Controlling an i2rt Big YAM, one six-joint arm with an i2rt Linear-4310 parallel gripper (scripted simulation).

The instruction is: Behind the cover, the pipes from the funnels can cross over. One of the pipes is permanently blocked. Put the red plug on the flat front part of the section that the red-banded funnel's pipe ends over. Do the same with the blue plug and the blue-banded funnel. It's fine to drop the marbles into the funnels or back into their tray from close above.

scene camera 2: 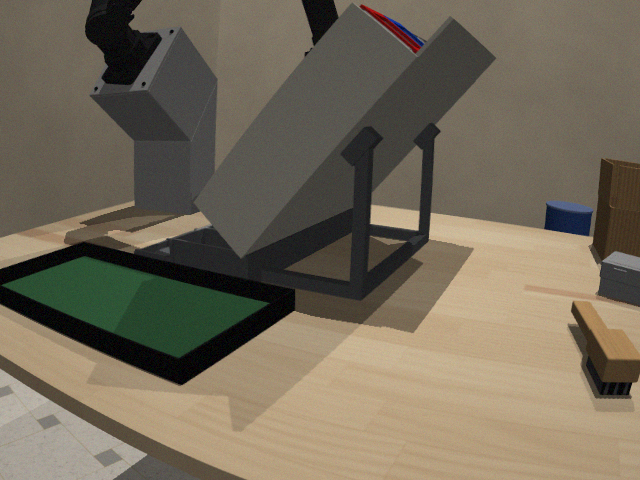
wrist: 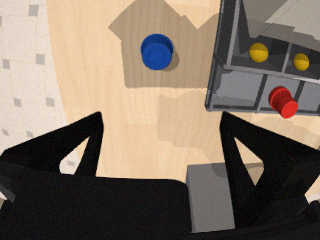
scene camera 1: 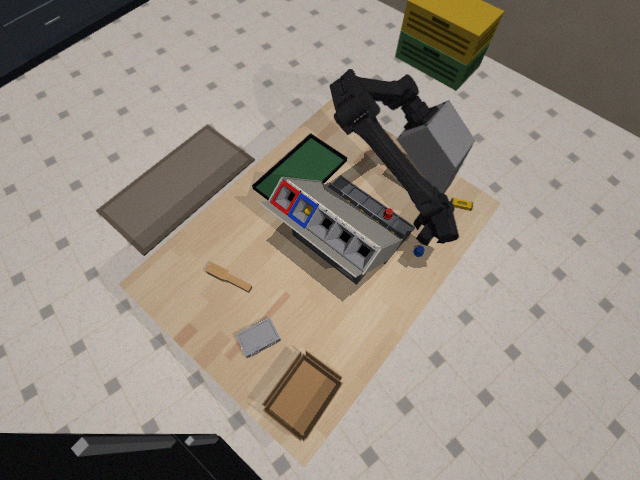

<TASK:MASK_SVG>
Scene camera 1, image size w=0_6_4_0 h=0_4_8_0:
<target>green marble tray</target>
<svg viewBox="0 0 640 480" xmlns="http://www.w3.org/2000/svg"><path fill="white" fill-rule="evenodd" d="M347 157L310 133L257 180L252 187L265 199L269 200L281 177L322 181L324 184L347 162Z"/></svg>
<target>cardboard box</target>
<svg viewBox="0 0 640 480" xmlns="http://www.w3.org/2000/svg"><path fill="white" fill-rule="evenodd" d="M307 350L306 355L301 355L301 351L262 403L265 406L262 411L299 441L307 440L343 385L341 375Z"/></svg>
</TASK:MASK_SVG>
